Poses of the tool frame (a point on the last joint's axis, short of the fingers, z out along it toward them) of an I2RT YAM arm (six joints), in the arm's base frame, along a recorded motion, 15 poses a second.
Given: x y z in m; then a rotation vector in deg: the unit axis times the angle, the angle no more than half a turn.
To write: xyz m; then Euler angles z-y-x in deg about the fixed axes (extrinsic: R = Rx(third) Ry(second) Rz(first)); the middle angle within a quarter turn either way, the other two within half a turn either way. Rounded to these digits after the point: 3 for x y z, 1 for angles.
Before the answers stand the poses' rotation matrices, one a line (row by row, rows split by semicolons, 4 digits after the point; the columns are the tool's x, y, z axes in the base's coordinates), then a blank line. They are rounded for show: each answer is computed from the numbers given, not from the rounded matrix.
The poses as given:
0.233 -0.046 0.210 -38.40 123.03 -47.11
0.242 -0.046 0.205 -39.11 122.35 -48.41
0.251 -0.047 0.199 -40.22 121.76 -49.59
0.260 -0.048 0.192 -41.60 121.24 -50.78
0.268 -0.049 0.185 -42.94 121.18 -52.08
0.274 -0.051 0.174 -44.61 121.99 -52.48
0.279 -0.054 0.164 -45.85 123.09 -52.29
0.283 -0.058 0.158 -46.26 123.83 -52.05
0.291 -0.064 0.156 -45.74 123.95 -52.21
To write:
-0.5982 -0.2019 0.7755; -0.6682 0.6598 -0.3437; -0.4423 -0.7238 -0.5296
-0.5937 -0.2012 0.7791; -0.6798 0.6435 -0.3519; -0.4305 -0.7386 -0.5188
-0.5884 -0.2063 0.7818; -0.6938 0.6253 -0.3572; -0.4152 -0.7526 -0.5111
-0.5831 -0.2150 0.7834; -0.7092 0.6052 -0.3617; -0.3963 -0.7665 -0.5054
-0.5836 -0.2259 0.7800; -0.7214 0.5853 -0.3702; -0.3729 -0.7787 -0.5045
-0.5879 -0.2497 0.7695; -0.7303 0.5728 -0.3721; -0.3479 -0.7807 -0.5191
-0.5939 -0.2721 0.7571; -0.7338 0.5690 -0.3712; -0.3298 -0.7760 -0.5376
-0.5991 -0.2825 0.7492; -0.7329 0.5702 -0.3711; -0.3224 -0.7714 -0.5486
-0.6033 -0.2765 0.7481; -0.7284 0.5730 -0.3756; -0.3248 -0.7715 -0.5471

0.233 -0.046 0.210 161.4 50.8 147.0
0.242 -0.046 0.205 161.3 51.2 145.9
0.251 -0.047 0.199 160.7 51.4 145.1
0.260 -0.048 0.192 159.8 51.6 144.4
0.268 -0.049 0.185 158.8 51.3 143.7
0.274 -0.051 0.174 157.0 50.3 144.4
0.279 -0.054 0.164 155.4 49.2 145.4
0.283 -0.058 0.158 154.8 48.5 145.9
0.291 -0.064 0.156 155.4 48.4 145.5

